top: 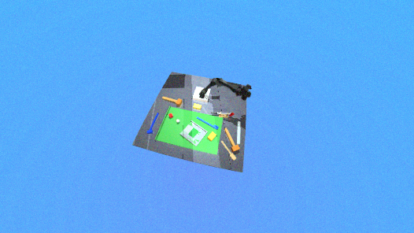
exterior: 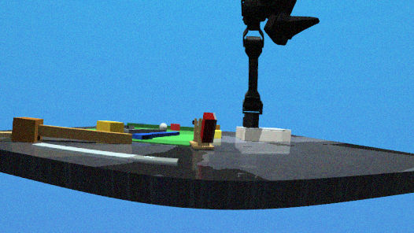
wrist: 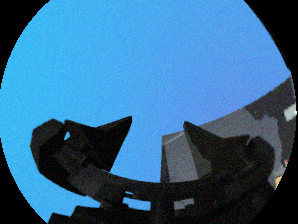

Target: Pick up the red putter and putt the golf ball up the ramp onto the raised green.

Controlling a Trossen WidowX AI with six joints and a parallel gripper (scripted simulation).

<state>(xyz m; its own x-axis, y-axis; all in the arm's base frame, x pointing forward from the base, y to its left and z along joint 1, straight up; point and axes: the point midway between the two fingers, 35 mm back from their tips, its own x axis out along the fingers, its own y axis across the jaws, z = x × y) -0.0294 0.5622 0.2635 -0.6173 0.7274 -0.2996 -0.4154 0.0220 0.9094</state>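
Now: gripper tip 250 mm to the left of the red putter, 240 mm short of it and 240 mm above it. The rest, counted from my gripper tip: white bar (410 mm ahead, 300 mm below); wooden rack (270 mm below, 240 mm to the right, 240 mm ahead); yellow block (560 mm ahead, 310 mm to the right, 280 mm below).
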